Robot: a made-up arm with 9 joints.
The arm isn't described. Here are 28 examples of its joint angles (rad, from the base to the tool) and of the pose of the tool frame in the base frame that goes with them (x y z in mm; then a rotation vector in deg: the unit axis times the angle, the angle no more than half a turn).
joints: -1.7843 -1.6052 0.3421 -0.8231 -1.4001 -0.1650 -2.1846 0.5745 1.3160
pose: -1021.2 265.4 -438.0 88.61 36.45 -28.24
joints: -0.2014 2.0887 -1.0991 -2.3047 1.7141 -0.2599 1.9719 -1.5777 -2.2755
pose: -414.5 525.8 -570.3 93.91 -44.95 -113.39
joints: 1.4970 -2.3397 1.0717 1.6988 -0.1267 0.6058 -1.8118 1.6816 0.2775
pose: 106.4 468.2 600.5 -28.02 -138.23 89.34
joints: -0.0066 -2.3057 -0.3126 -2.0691 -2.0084 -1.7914 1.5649 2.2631 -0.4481
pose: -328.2 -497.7 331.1 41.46 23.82 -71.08
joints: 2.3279 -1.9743 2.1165 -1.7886 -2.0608 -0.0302 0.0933 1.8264 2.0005
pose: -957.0 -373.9 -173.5 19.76 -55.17 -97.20
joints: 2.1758 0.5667 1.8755 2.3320 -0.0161 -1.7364 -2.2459 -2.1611 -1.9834
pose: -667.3 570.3 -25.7 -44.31 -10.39 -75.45
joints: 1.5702 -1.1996 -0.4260 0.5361 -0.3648 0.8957 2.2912 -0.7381 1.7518
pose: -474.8 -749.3 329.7 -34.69 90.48 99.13
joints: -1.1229 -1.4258 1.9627 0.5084 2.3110 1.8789 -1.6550 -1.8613 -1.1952
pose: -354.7 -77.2 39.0 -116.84 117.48 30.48
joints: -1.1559 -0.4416 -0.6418 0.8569 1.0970 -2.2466 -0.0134 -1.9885 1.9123
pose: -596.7 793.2 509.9 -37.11 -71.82 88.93
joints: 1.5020 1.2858 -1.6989 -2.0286 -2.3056 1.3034 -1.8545 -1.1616 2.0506
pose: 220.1 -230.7 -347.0 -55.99 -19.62 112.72
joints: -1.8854 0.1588 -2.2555 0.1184 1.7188 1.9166 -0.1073 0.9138 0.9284
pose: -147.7 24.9 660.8 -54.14 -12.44 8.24
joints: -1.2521 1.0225 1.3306 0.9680 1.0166 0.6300 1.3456 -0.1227 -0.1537
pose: -254.5 -319.1 493.8 -63.46 -71.99 -116.74
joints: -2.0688 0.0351 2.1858 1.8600 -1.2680 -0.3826 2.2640 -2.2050 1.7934
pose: -259.4 120.8 -600.8 -37.50 -23.30 -163.95
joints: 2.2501 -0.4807 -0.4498 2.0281 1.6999 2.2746 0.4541 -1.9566 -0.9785
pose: -436.7 -527.8 19.9 -31.90 -97.91 -143.30
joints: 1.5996 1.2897 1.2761 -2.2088 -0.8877 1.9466 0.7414 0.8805 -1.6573
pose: -273.3 845.3 178.5 46.34 103.26 -100.89
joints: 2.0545 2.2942 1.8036 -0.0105 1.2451 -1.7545 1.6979 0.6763 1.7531
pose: -107.3 443.9 376.6 15.11 134.08 77.20
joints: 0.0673 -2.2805 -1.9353 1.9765 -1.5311 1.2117 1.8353 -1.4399 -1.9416
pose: 42.9 216.1 -688.8 -12.93 45.98 8.98
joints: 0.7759 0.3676 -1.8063 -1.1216 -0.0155 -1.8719 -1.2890 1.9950 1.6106
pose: -205.1 -247.8 -793.6 6.92 -82.28 105.14
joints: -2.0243 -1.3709 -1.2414 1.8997 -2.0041 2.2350 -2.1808 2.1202 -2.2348
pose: 177.4 440.7 427.6 -53.30 85.32 -69.46
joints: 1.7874 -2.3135 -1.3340 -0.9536 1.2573 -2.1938 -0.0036 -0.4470 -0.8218
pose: 83.2 -100.7 910.6 -46.87 -94.48 88.07
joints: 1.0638 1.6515 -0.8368 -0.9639 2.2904 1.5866 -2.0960 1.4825 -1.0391
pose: -76.6 302.5 -142.4 40.74 6.33 138.16
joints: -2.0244 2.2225 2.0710 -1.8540 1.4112 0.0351 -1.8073 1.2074 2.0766
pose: -657.3 -14.3 -44.5 -103.31 -48.28 58.06
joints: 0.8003 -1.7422 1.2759 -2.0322 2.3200 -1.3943 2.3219 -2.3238 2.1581
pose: 153.1 512.4 -207.5 18.15 -0.34 109.41
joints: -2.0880 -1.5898 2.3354 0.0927 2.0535 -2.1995 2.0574 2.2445 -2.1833
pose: -850.8 -164.6 489.0 -82.38 71.05 -33.25
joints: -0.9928 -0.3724 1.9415 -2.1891 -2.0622 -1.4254 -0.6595 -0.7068 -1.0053
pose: 577.8 477.2 207.3 130.16 -41.21 -56.79
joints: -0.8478 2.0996 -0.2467 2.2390 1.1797 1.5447 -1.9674 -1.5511 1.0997
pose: 168.9 322.8 -186.5 -37.85 29.94 34.04
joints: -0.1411 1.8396 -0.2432 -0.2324 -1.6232 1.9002 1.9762 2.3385 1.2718
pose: 429.6 289.3 -735.4 -34.30 90.60 76.56
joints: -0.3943 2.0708 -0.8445 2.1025 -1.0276 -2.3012 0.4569 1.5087 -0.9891
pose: -678.0 613.8 -332.9 -59.65 90.05 -60.70
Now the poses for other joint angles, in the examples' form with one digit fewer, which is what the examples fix.
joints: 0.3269 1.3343 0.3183 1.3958 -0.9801 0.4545 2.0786 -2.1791 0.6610
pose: -948 406 -297 3.7 68.0 -70.5
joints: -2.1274 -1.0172 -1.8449 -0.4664 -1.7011 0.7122 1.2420 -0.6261 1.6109
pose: -398 59 674 54.3 37.4 105.4
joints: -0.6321 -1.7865 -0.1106 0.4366 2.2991 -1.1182 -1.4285 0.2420 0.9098
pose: -835 -221 -34 -82.7 6.0 -20.1
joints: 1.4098 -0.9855 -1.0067 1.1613 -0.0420 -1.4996 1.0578 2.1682 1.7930
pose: -539 -1068 -148 -25.9 66.7 -87.0
